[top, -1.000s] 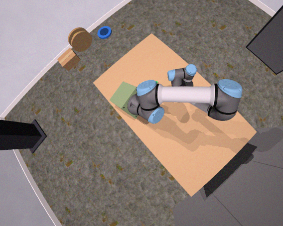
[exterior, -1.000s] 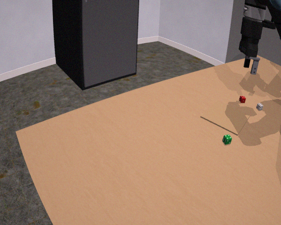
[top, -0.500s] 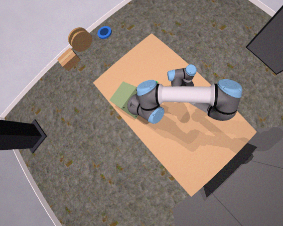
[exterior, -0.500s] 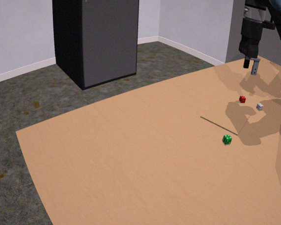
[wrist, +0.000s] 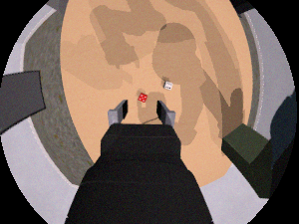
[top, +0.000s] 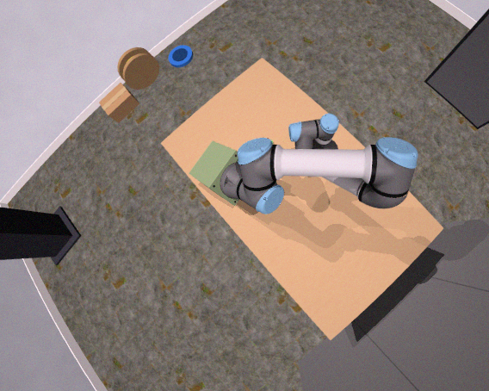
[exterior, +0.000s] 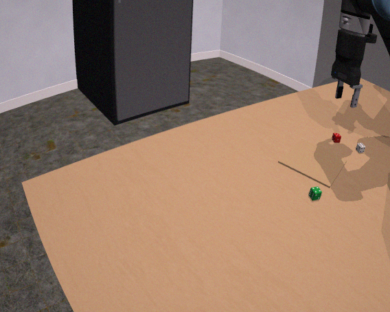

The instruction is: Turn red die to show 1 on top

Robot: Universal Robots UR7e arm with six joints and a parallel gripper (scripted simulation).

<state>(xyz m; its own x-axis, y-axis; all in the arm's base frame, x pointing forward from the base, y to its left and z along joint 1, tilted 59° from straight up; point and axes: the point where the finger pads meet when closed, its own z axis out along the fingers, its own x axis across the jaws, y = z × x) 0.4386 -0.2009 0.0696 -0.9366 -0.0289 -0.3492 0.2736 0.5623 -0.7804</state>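
The red die lies 130 mm below my hand. The rest, counted from my hand: white die: 80 mm behind, 10 mm to the right, 130 mm below; then mat: 10 mm behind, 150 mm to the left, 130 mm below; then green die: 70 mm behind, 270 mm to the left, 130 mm below.
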